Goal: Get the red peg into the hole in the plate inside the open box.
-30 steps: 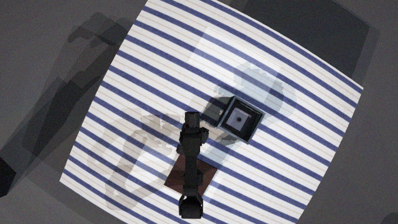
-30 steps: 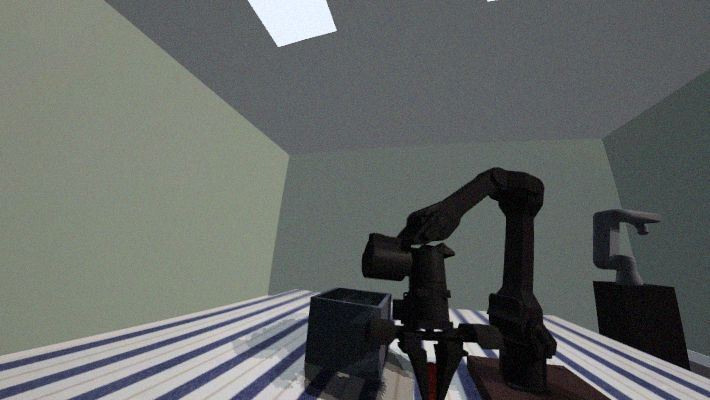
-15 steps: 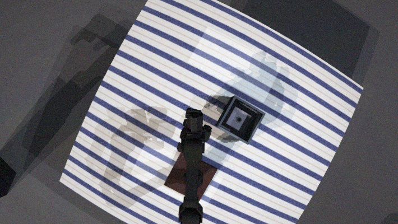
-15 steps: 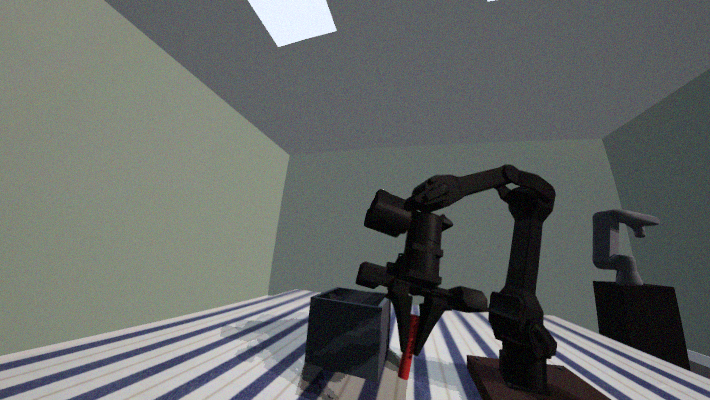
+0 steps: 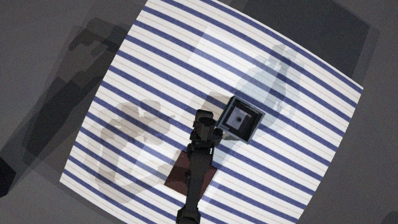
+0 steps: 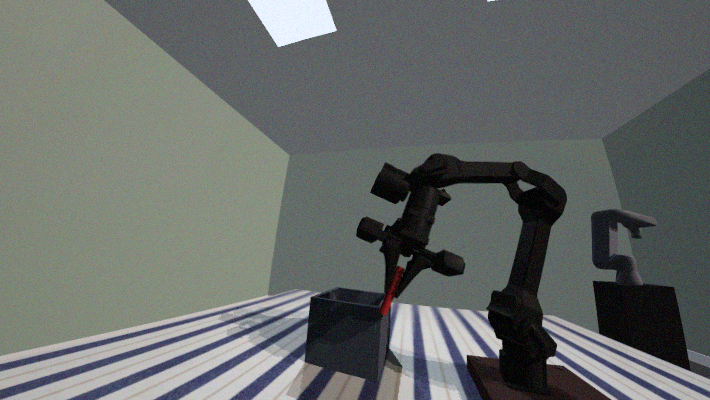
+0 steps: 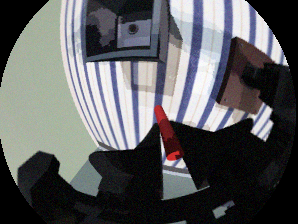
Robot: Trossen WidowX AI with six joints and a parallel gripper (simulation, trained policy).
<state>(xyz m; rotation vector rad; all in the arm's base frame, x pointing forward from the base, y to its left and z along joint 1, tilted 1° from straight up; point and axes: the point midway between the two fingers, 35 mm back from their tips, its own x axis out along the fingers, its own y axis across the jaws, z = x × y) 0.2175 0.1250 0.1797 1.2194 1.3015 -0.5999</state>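
The grey plate lies 120 mm ahead of my gripper tip, 150 mm to the right of it and 130 mm below it. Also, from my gripper tip: red peg: 10 mm to the right, 10 mm above.
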